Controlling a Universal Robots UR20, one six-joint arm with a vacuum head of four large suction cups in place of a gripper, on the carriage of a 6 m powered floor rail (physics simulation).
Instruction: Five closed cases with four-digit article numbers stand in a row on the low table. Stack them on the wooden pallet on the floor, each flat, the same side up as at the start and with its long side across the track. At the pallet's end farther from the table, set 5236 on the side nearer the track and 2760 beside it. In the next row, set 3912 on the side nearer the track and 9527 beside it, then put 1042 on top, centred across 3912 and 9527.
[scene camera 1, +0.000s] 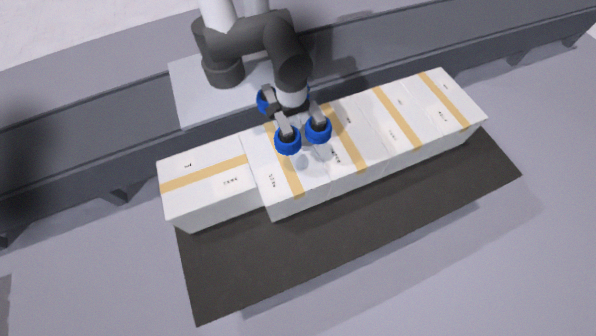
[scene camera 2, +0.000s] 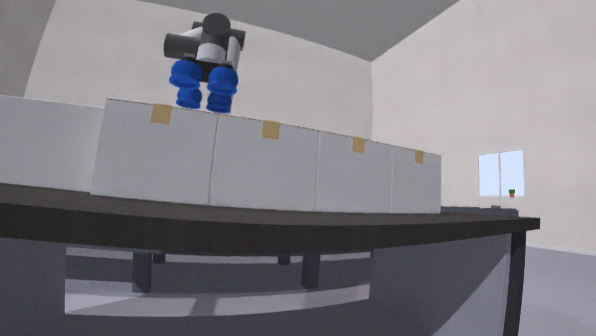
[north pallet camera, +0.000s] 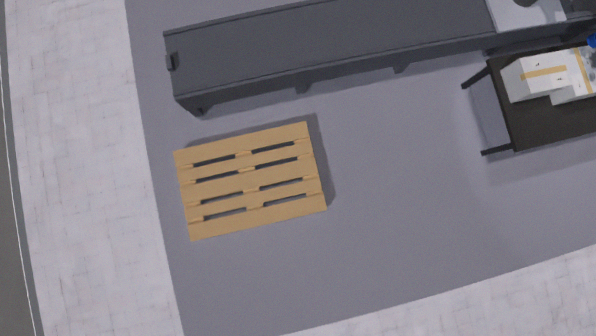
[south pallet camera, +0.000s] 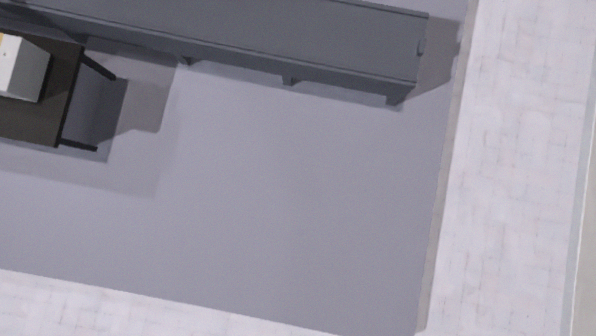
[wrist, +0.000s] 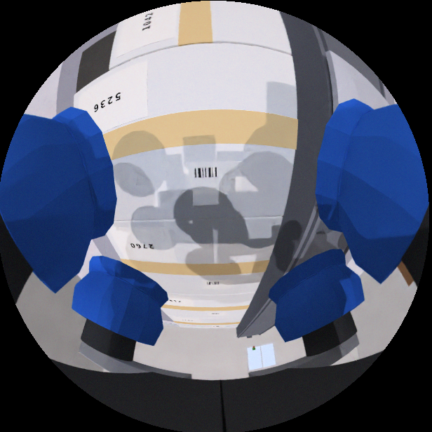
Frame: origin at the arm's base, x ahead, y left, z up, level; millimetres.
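Seen in the pictures: hand, its tool point: (scene camera 1: 292, 118) (scene camera 2: 203, 97); arm's base, origin of its link: (scene camera 1: 226, 75).
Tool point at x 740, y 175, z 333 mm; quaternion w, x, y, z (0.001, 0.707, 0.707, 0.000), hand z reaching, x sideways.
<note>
Offsets run from my tool point to a thing's top centre.
My suction head (scene camera 1: 295, 117) (scene camera 2: 204, 89) (wrist: 216, 245) is open, bearing no case; its four blue cups hang above case 5236 @[dx +68, dy -82, dz -133 mm] (scene camera 1: 272, 192) (scene camera 2: 155, 160) (wrist: 165, 95), near its side towards 2760. White case 2760 @[dx +68, dy +206, dz -133 mm] (scene camera 1: 345, 160) (scene camera 2: 260, 167) adjoins it, then 3912 @[dx +68, dy +494, dz -133 mm] (scene camera 1: 385, 120) (scene camera 2: 352, 175) and 9527 @[dx +68, dy +782, dz -133 mm] (scene camera 1: 442, 105) (scene camera 2: 415, 185) at the row's far end. Case 1042 @[dx +20, dy -417, dz -133 mm] (scene camera 1: 210, 200) (scene camera 2: 40, 145) (wrist: 240, 20) stands at the other end, its tape at right angles to the others'. All five lie flat on the low table (scene camera 1: 350, 225) (scene camera 2: 250, 240). The wooden pallet (north pallet camera: 240, 142) bears no case.
The dark floor rail (north pallet camera: 300, 50) (south pallet camera: 300, 45) runs behind the table and past the pallet. The light carriage plate (scene camera 1: 190, 100) (north pallet camera: 530, 25) stands on it beside the cases. Table legs (north pallet camera: 472, 79) (south pallet camera: 100, 67) show at the table's ends.
</note>
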